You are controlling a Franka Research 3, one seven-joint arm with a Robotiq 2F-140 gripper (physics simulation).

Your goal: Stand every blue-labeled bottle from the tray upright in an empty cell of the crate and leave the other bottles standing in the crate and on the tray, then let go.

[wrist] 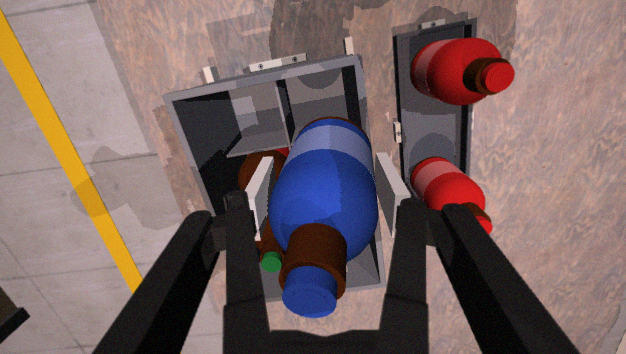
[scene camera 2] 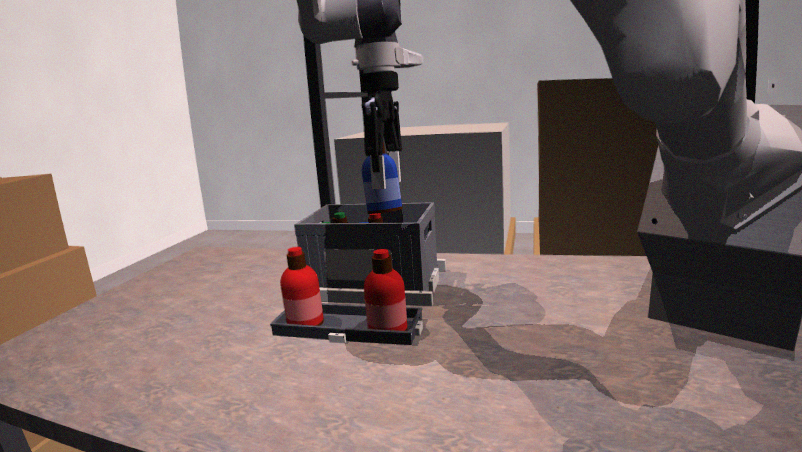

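Observation:
A blue-labeled bottle (scene camera 2: 383, 193) (wrist: 325, 195) is upright between my fingers, its base at about the height of the crate's rim in the scene view. My gripper (scene camera 2: 386, 171) (wrist: 324, 171) is shut on it above the grey crate (scene camera 2: 366, 235) (wrist: 265, 75). In the crate stand a green-capped bottle (scene camera 2: 339, 216) (wrist: 271, 261) and a red-capped bottle (scene camera 2: 374, 217). The cells at the top of the wrist view show bare floor; the held bottle hides others. Two red-labeled bottles, one (scene camera 2: 301, 289) (wrist: 445, 182) and another (scene camera 2: 384, 291) (wrist: 450, 70), stand on the tray (scene camera 2: 342, 335) (wrist: 435, 117).
Pale brackets (scene camera 2: 376, 295) (wrist: 277, 62) are fixed on the table (scene camera 2: 185, 348) around the crate and tray. The tray stands close beside the crate. Brown boxes (scene camera 2: 39, 263) are at the left, and a large grey box (scene camera 2: 460, 190) is behind the table.

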